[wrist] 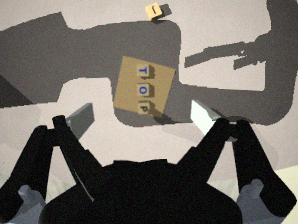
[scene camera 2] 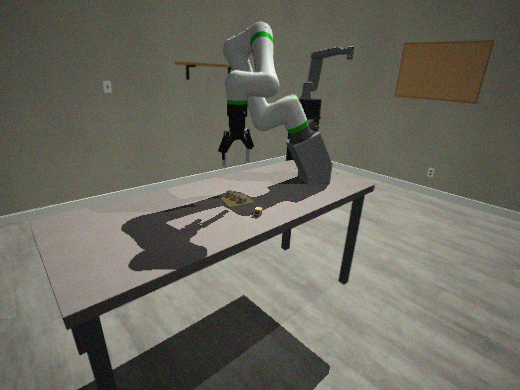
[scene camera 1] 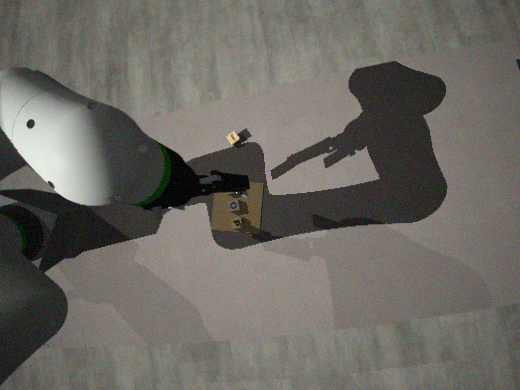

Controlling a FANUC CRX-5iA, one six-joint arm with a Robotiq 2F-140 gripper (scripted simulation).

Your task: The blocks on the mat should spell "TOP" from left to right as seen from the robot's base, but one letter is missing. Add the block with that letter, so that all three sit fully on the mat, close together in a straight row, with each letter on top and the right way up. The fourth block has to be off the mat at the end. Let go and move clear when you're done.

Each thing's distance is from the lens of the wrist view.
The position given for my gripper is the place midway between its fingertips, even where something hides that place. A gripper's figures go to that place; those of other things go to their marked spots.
my gripper (wrist: 142,110): 0.20 m
mat (wrist: 161,77): 0.38 m
